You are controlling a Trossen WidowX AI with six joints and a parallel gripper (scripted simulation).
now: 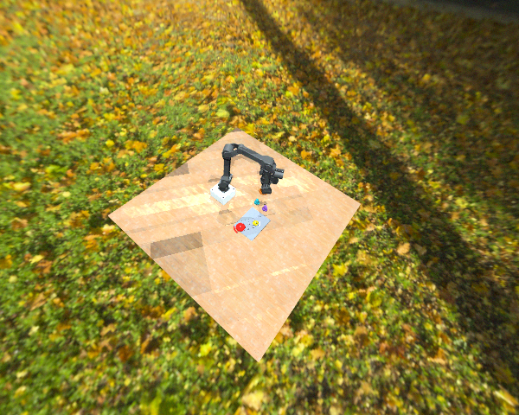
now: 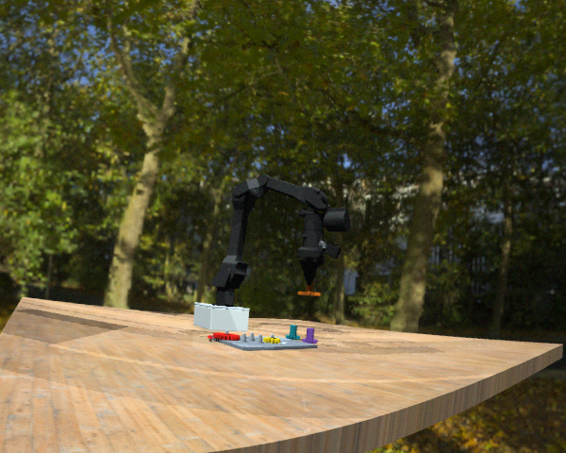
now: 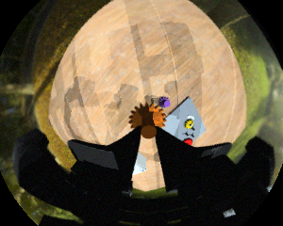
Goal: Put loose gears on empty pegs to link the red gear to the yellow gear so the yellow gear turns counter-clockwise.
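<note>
Right now the grey board is 18 cm to the right of my gripper tip, 15 cm below it and 7 cm ahead of it. Round my gripper tip: teal gear: 14 cm below, 3 cm to the right, 2 cm behind; purple gear: 14 cm below, 6 cm ahead, 3 cm to the right; orange gear: 1 cm below.
</note>
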